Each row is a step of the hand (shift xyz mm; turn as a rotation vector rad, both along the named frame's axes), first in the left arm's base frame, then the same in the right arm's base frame.
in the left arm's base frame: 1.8 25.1 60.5 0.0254 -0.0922 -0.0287
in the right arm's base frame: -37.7 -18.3 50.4 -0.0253 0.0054 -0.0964
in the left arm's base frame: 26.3 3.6 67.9 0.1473 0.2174 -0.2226
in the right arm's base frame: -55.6 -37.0 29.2 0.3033 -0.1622 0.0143
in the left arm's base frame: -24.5 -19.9 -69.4 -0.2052 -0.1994 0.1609
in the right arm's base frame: 48.2 39.9 -43.6 -0.2412 0.2223 -0.0132
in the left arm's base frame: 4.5 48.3 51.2 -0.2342 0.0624 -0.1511
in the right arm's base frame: -17.4 -25.6 63.4 0.1627 0.2301 0.0465
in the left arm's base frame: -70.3 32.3 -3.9 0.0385 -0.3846 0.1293
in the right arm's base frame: 21.1 58.7 46.0 -0.3153 0.0459 -0.2542
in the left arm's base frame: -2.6 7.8 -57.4 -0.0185 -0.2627 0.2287
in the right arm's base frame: 52.7 9.7 -22.2 -0.3336 0.0511 -0.0880
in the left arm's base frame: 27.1 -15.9 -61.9 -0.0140 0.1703 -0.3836
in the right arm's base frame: 43.6 -11.4 -52.8 0.4153 0.0298 -0.0548
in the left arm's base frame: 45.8 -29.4 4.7 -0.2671 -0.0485 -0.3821
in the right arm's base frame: -20.0 -36.3 -35.5 0.2987 0.3287 -0.1498
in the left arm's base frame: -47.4 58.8 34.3 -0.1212 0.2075 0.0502
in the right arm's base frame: 2.8 23.6 79.5 0.0695 0.0511 0.2298
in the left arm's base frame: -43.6 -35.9 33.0 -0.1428 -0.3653 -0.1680
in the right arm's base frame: -46.8 45.7 1.8 -0.0525 0.2611 -0.3333
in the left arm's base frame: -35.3 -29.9 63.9 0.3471 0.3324 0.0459
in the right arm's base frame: -69.7 31.2 19.7 0.1366 -0.4264 0.1806
